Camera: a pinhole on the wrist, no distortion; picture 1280 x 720 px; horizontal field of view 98.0 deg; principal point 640.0 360.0 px. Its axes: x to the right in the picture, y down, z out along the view. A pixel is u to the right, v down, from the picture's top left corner.
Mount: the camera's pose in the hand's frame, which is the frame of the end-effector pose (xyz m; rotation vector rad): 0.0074 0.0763 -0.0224 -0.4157 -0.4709 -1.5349
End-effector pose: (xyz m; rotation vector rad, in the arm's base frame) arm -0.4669 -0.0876 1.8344 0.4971 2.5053 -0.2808
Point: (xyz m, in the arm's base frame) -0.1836 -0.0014 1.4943
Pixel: 764.9 368.4
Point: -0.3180 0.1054 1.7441
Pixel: 392.0 325.2
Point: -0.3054 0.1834 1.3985
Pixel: 597.9 610.0
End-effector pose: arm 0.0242 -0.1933 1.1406 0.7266 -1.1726 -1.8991
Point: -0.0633 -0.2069 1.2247
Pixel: 1172.8 678.1
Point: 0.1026 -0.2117 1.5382
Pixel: 221.5 241.0
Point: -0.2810 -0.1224 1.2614
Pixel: 1214.6 590.8
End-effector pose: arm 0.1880 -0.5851 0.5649 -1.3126 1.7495 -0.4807
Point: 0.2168 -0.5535 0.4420
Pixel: 937.6 448.2
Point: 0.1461 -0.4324 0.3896
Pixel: 474.0 135.2
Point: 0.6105 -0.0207 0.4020
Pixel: outside the picture
